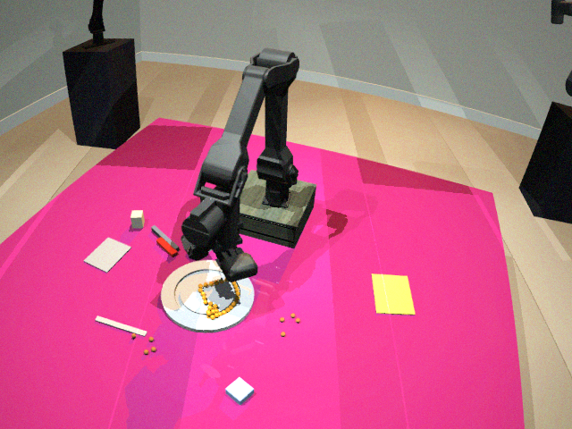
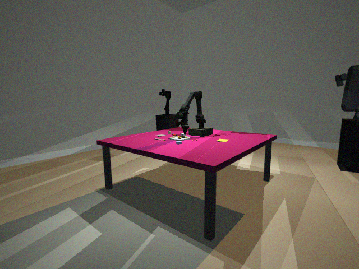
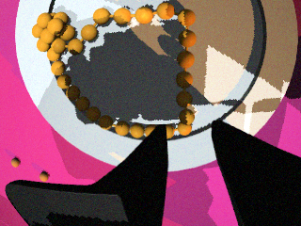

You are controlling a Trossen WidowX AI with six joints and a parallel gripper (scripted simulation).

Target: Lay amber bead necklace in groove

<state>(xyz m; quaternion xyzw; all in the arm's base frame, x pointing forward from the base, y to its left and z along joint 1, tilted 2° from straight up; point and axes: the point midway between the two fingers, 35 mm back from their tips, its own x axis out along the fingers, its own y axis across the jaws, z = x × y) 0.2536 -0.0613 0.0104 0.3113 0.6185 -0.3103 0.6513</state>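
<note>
Now: gripper tip 40 mm short of the round bead board, 30 mm to the left of it and 30 mm above it. The rest, counted from my gripper tip: white block (110 mm behind, 80 mm to the right, 30 mm below); then red-handled tool (90 mm behind, 180 mm to the right, 30 mm below); then white strip (180 mm ahead, 180 mm to the right, 40 mm below).
</note>
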